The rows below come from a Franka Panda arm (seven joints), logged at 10 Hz.
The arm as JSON. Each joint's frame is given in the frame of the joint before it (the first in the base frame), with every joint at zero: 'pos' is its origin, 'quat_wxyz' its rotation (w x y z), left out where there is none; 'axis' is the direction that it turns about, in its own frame. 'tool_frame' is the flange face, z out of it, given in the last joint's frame.
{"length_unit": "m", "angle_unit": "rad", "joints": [
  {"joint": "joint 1", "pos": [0.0, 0.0, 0.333], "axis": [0.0, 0.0, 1.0]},
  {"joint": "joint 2", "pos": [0.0, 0.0, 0.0], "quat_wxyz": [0.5, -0.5, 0.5, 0.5], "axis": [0.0, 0.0, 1.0]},
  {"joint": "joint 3", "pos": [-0.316, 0.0, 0.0], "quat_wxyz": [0.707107, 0.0, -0.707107, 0.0], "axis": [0.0, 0.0, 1.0]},
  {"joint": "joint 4", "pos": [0.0, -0.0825, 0.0], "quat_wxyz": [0.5, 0.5, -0.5, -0.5], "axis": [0.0, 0.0, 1.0]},
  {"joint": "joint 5", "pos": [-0.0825, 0.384, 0.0], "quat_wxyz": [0.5, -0.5, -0.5, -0.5], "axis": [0.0, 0.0, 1.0]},
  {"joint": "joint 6", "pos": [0.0, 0.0, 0.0], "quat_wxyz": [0.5, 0.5, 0.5, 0.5], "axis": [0.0, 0.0, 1.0]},
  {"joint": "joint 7", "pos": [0.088, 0.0, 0.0], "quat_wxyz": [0.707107, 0.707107, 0.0, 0.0], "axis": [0.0, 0.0, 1.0]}
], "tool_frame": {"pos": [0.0, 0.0, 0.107]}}
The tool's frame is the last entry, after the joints.
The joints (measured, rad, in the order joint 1, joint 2, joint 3, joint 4, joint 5, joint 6, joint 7), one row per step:
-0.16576 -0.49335 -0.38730 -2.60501 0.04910 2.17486 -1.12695
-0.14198 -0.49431 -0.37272 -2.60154 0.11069 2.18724 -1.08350
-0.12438 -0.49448 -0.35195 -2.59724 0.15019 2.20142 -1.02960
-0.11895 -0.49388 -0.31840 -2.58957 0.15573 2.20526 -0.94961
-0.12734 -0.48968 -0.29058 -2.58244 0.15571 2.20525 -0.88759
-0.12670 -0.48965 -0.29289 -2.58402 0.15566 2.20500 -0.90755
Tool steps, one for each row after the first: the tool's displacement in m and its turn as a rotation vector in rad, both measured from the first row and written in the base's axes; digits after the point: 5 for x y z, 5 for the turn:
0.00987 0.01341 0.00455 0.04030 -0.02429 -0.04180
0.01902 0.02618 0.00955 0.06275 -0.03903 -0.08303
0.02693 0.03878 0.01524 0.06064 -0.03231 -0.13001
0.03136 0.04478 0.01845 0.05572 -0.02184 -0.17469
0.03082 0.04440 0.01756 0.05410 -0.02394 -0.15651

